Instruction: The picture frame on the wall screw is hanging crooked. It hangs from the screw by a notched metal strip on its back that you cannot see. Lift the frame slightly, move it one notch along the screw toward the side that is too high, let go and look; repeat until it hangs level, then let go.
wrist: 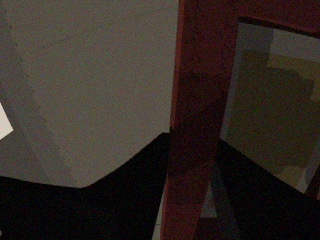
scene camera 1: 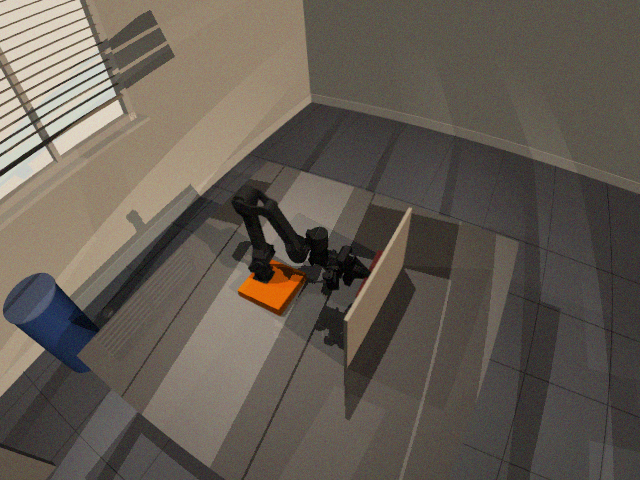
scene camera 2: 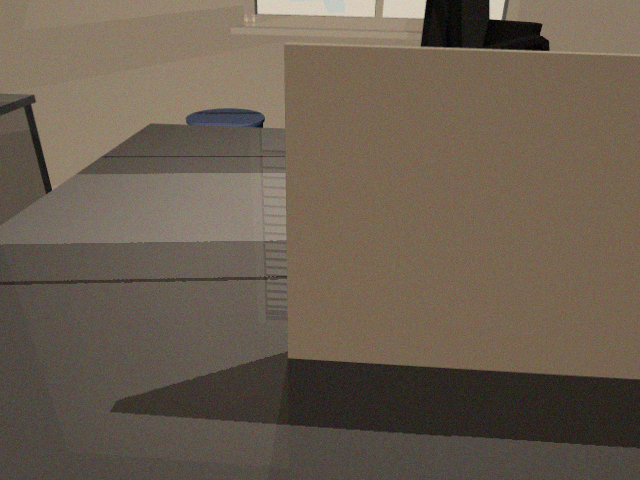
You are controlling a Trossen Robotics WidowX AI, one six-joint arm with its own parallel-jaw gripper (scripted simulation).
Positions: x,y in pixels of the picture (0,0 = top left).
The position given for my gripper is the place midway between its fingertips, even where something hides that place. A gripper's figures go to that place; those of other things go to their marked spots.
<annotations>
My gripper (wrist: 188,142): 10 cm from the lens. A picture frame (wrist: 240,78): 10 cm from the lens. A wall panel (wrist: 103,83): 11 cm from the lens.
</annotations>
